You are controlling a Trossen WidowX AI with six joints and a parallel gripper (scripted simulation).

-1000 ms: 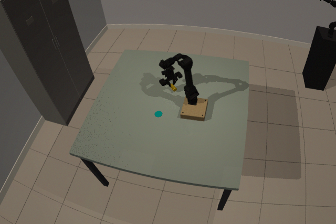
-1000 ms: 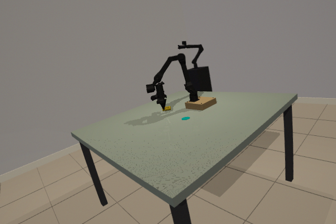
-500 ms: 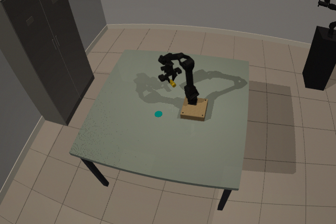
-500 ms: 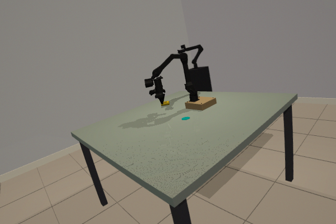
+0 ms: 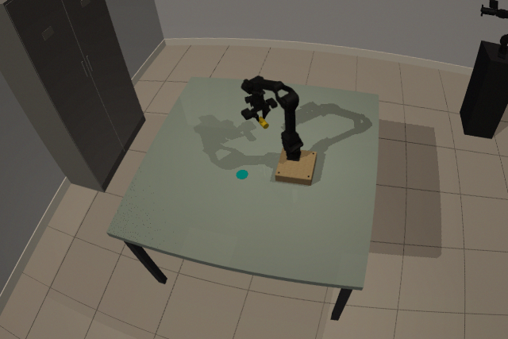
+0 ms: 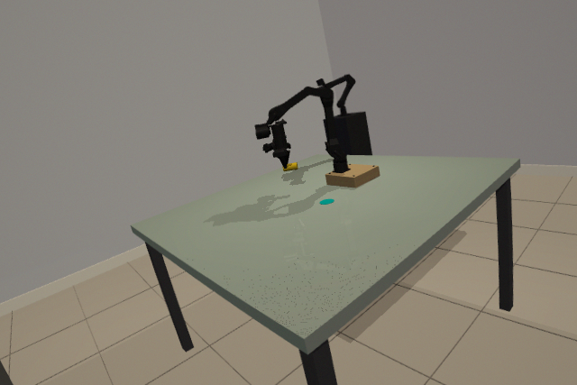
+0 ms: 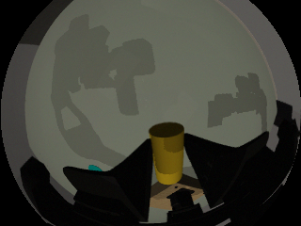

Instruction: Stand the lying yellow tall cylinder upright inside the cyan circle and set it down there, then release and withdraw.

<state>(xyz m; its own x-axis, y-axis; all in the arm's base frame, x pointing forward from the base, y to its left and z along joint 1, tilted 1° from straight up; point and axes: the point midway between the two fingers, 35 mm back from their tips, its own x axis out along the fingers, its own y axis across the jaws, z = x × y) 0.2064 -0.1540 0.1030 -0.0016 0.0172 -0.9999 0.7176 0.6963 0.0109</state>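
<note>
The cyan circle lies 280 mm to the left of my gripper tip, 120 mm below it and 40 mm ahead of it. Also, from my gripper tip: yellow tall cylinder: 20 mm to the left, 10 mm behind.
</note>
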